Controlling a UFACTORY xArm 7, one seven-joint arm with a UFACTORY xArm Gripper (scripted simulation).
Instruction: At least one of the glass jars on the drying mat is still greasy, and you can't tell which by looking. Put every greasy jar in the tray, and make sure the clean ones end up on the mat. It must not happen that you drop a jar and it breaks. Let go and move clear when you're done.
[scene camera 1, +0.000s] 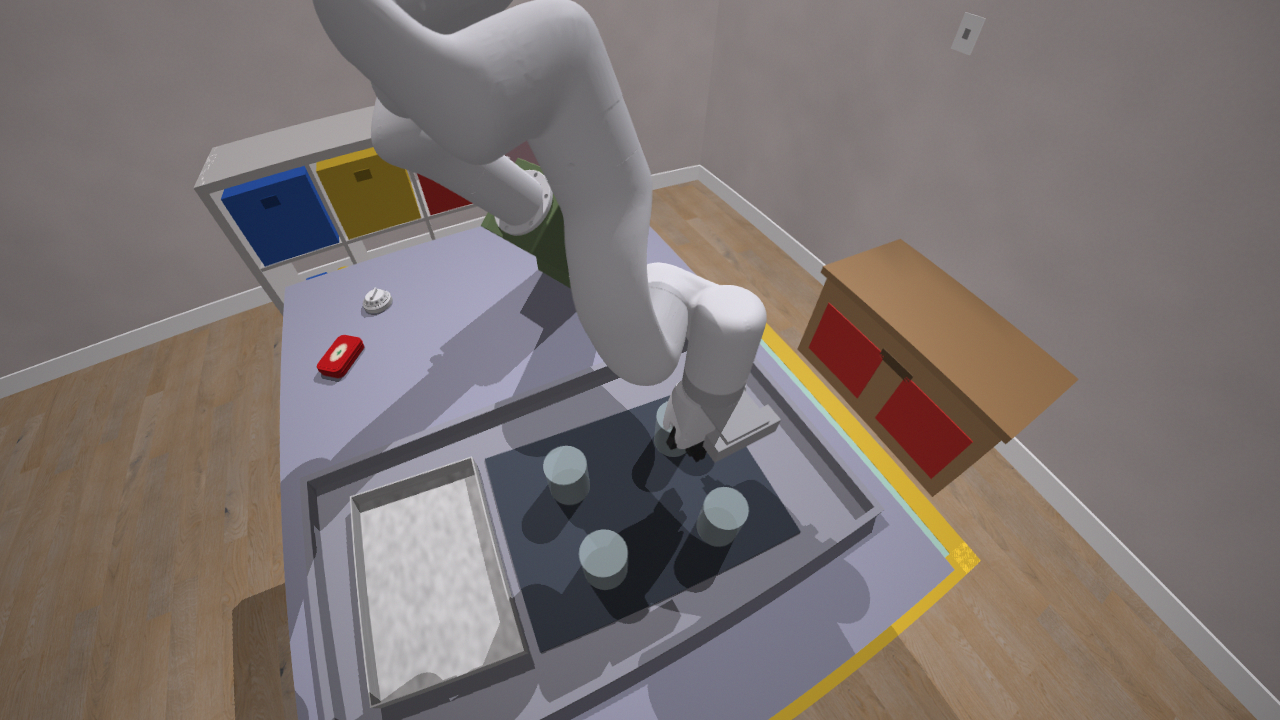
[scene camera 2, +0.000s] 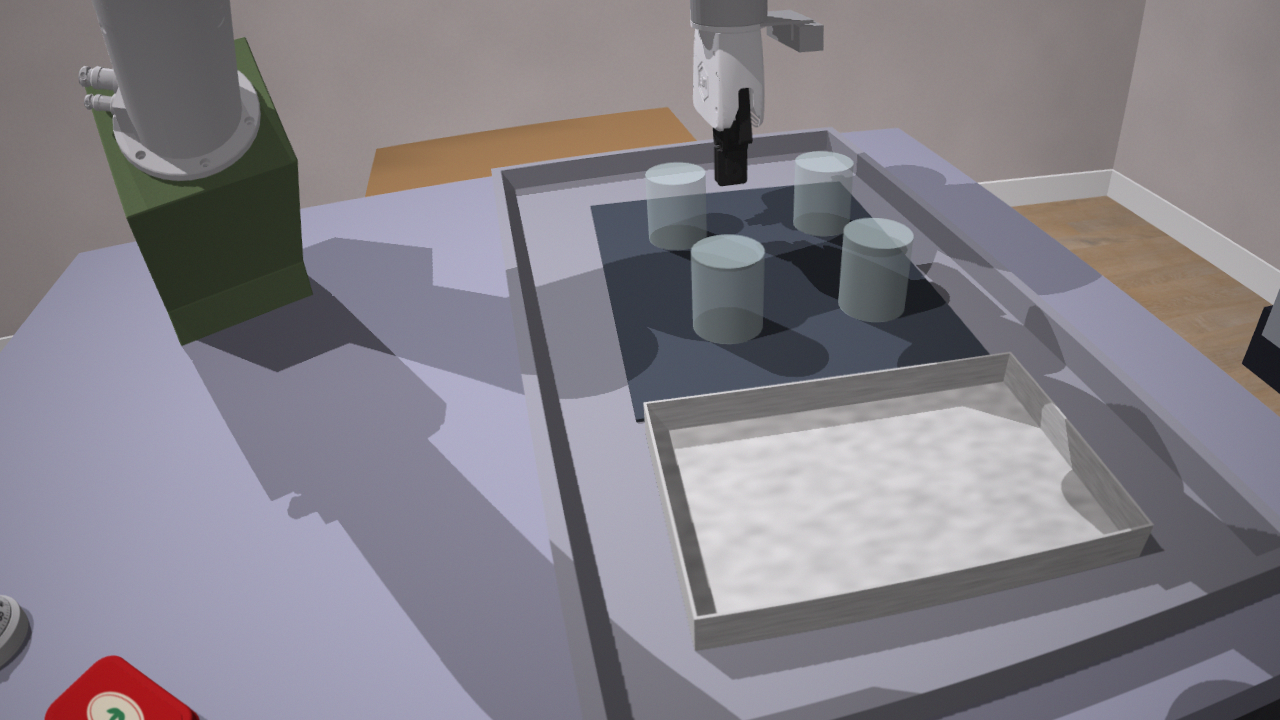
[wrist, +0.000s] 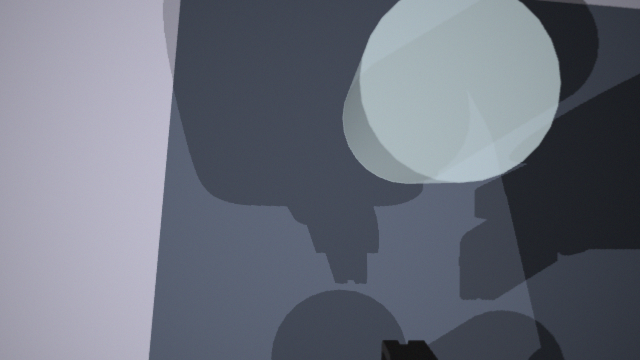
Scene:
glass jar: scene camera 1 725, 510; scene camera 2; wrist
grey tray: scene camera 1; scene camera 2; not seen in the wrist view (out of frame)
same spot on glass jar: (wrist: 435, 98) = (scene camera 2: 816, 159)
same spot on grey tray: (scene camera 2: 785, 492) = (scene camera 1: 434, 529)

